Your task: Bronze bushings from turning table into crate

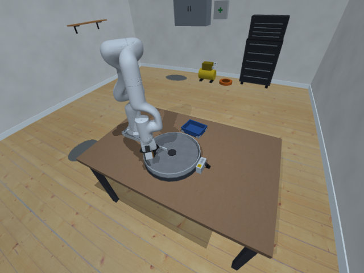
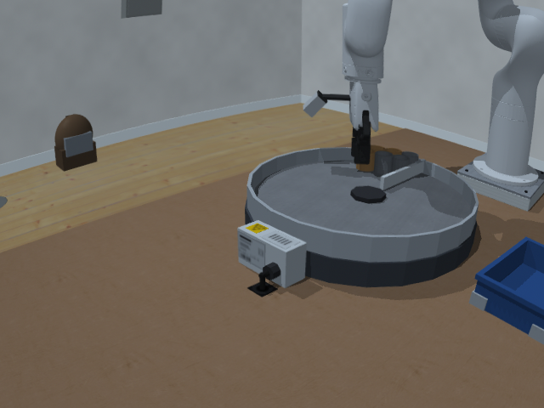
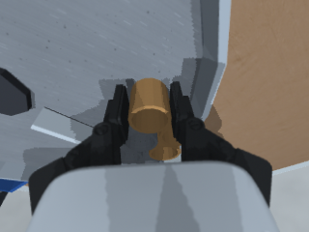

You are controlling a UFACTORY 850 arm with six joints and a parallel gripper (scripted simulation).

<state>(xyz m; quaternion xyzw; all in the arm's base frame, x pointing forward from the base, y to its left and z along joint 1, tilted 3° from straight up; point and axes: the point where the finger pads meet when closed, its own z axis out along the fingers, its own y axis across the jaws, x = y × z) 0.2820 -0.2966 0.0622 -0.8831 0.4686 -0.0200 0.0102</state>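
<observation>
Right now my hand is 440 mm to the right of the blue crate, 220 mm short of it and 70 mm above it. Round my hand: grey turning table: 130 mm ahead, 80 mm to the left, 40 mm below.
</observation>
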